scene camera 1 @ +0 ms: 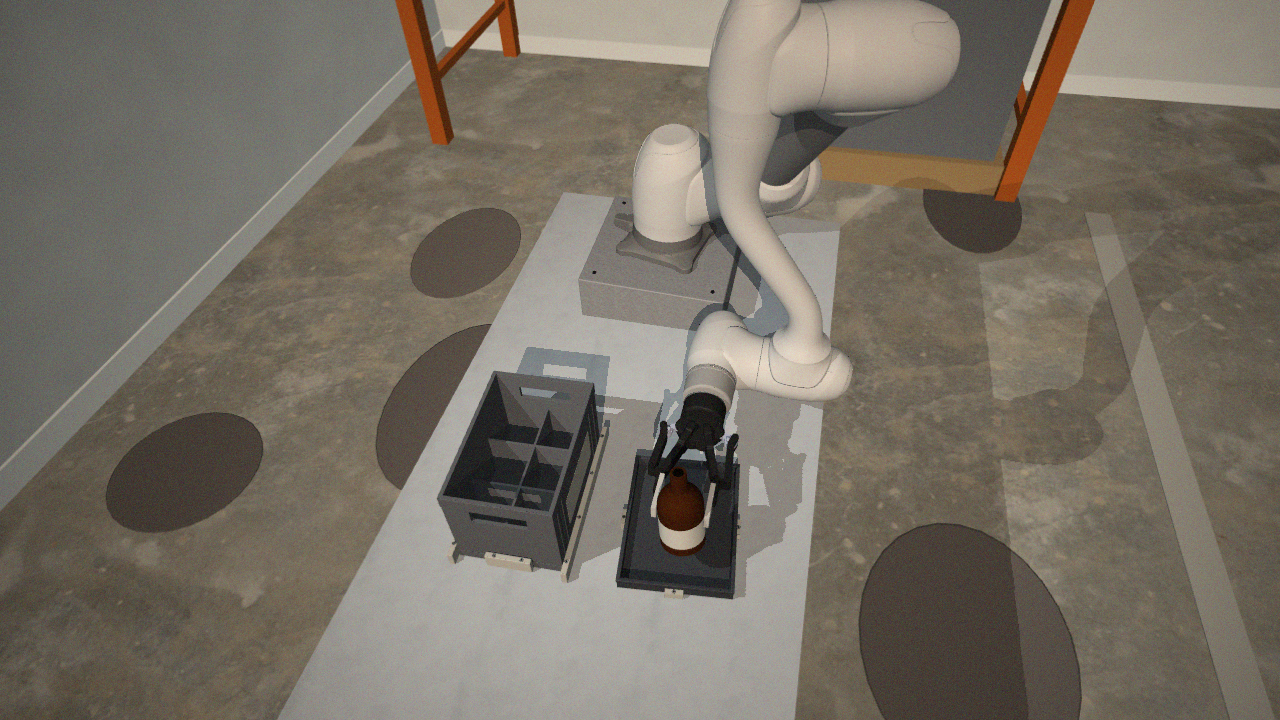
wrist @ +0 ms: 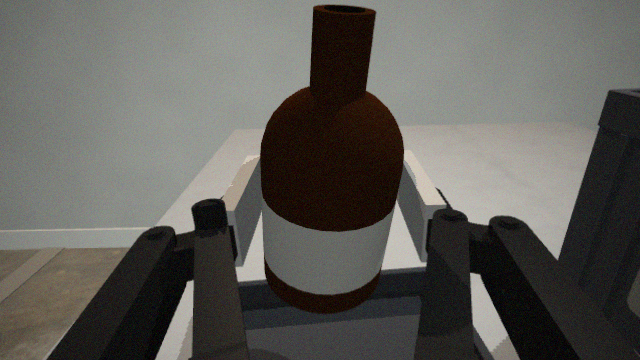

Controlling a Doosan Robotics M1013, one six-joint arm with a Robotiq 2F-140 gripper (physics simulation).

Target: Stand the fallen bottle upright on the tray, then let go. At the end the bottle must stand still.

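Places are measured from the arm's base along level axes (x ahead, y down, z left), in millimetres.
Where they show: gripper, fingertip midpoint: [scene camera 1: 679, 517] [wrist: 329, 174]; arm's base at its link origin: [scene camera 1: 667, 240].
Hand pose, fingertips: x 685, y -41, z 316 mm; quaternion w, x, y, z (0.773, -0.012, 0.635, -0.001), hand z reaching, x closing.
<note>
Each offset is from my fingertips to the centre of the thing.
The brown bottle @[dx -12, dy -9, dz -3 mm] [scene camera 1: 682, 506] [wrist: 332, 165] with a white label band is upright, or nearly so, neck up, within the outline of the dark tray @[dx -66, dy +130, dz -23 mm] [scene camera 1: 641, 557] [wrist: 330, 337]. My gripper [scene camera 1: 683, 514] [wrist: 329, 174] is shut on the bottle's body, with one pale pad on each side. In the wrist view the bottle's base shows in front of the tray's far wall and floor. I cannot tell whether the base touches the tray floor.
A grey crate @[dx -18, dy +55, dz -293 mm] [scene camera 1: 510, 540] [wrist: 585, 200] with compartments stands beside the tray, on the left in the scene view and on the right in the wrist view. Pale locating blocks @[dx +121, dy +128, dz -259 mm] [scene camera 1: 508, 562] sit at its base. A pale floor panel [scene camera 1: 554, 644] lies under both.
</note>
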